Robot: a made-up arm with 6 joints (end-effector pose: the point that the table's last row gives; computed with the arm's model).
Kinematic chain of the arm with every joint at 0, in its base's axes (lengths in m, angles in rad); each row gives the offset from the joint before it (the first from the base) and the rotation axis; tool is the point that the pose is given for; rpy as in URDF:
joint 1: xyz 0 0 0.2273 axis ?
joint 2: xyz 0 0 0 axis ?
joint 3: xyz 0.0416 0 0.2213 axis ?
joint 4: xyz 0.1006 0 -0.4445 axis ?
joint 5: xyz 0 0 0 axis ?
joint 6: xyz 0.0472 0 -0.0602 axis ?
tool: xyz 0 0 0 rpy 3.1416 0 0
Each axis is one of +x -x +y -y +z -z.
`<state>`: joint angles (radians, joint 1 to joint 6).
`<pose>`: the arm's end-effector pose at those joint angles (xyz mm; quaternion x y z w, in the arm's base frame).
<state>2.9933 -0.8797 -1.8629 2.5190 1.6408 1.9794</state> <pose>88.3 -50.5 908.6 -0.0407 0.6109 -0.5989 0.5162</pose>
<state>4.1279 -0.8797 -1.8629 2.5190 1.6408 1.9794</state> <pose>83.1 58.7 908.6 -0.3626 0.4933 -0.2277 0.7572</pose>
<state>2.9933 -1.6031 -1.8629 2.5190 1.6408 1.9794</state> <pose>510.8 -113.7 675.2 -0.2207 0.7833 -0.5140 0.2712</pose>
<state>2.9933 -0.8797 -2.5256 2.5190 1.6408 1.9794</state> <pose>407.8 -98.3 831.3 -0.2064 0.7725 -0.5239 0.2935</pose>
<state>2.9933 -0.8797 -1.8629 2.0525 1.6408 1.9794</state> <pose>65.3 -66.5 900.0 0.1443 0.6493 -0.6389 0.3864</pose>
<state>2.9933 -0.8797 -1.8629 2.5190 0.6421 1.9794</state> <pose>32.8 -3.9 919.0 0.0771 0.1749 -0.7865 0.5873</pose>
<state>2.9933 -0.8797 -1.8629 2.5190 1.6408 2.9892</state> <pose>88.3 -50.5 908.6 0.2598 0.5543 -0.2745 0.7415</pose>
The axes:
joint 1: +z
joint 2: +y
joint 3: +y
joint 4: -z
joint 5: +y
joint 6: -z

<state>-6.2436 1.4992 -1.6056 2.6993 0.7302 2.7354</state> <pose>383.2 17.3 -305.1 0.8233 0.4007 0.4019 0.0061</pose>
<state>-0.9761 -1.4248 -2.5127 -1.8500 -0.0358 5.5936</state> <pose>-315.4 551.0 590.4 -0.2829 -0.2585 -0.1783 0.9063</pose>
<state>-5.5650 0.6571 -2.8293 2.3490 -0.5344 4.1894</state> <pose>431.7 309.8 686.0 -0.6352 0.0212 -0.7190 0.2813</pose>
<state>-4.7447 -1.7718 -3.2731 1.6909 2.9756 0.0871</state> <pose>-74.2 -559.4 -5.9 0.0672 -0.5864 -0.8069 0.0214</pose>
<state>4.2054 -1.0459 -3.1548 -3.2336 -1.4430 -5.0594</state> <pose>257.6 476.2 542.0 0.1865 -0.0587 -0.4193 0.8866</pose>
